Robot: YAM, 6 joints.
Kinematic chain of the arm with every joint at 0, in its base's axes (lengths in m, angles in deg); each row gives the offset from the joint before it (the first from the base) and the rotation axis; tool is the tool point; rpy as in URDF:
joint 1: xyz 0 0 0.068 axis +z
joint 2: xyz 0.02 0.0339 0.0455 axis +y
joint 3: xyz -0.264 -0.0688 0 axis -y
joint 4: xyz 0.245 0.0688 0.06 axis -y
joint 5: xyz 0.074 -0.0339 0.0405 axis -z
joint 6: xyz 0.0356 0 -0.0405 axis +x
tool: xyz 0 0 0 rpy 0 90 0
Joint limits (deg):
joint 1: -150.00..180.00
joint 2: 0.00..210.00
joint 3: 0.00..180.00
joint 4: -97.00..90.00
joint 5: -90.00..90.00
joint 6: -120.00..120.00
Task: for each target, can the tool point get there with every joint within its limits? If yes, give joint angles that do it. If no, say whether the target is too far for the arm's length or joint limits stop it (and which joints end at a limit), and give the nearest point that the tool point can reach.
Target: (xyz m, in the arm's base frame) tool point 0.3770 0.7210 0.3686
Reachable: no: too far | nearest point 0.2853 0.5457 0.3050 | short by 0.208 m
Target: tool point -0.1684 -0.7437 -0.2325
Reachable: no: too far | nearest point -0.1297 -0.5728 -0.1508 | short by 0.193 m
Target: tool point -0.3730 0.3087 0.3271
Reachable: yes | joints 143.36 142.21 162.21 -82.92 44.89 -13.58
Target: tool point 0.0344 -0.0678 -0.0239
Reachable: yes | joints -42.90 152.78 28.66 -43.14 47.44 -33.62
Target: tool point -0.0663 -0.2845 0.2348
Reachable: yes | joints -108.80 83.49 54.70 -24.18 -54.45 -40.17
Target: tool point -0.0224 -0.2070 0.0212
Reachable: yes | joints -105.33 117.35 18.25 39.27 -68.33 69.28
